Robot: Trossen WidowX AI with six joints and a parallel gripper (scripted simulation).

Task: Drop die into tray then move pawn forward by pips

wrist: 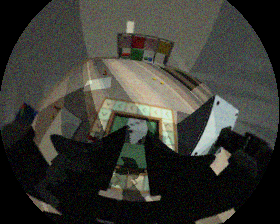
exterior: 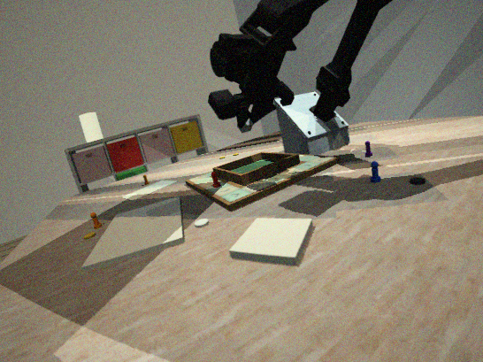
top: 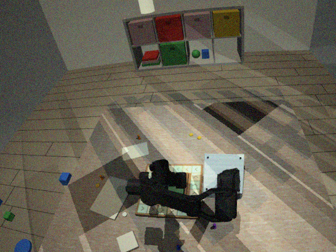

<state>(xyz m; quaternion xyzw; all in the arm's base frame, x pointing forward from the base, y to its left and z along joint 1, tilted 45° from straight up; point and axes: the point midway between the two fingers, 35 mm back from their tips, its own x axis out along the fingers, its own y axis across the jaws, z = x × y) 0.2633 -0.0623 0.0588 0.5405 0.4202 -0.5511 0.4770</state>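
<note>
Right now the grey-white die is right at my gripper tip. The rest, counted from my gripper tip: red pawn: 11 cm ahead, 1 cm to the left, 9 cm below; purple pawn: 18 cm behind, 20 cm to the left, 11 cm below; white disc: 21 cm ahead, 12 cm to the left, 12 cm below.
</note>
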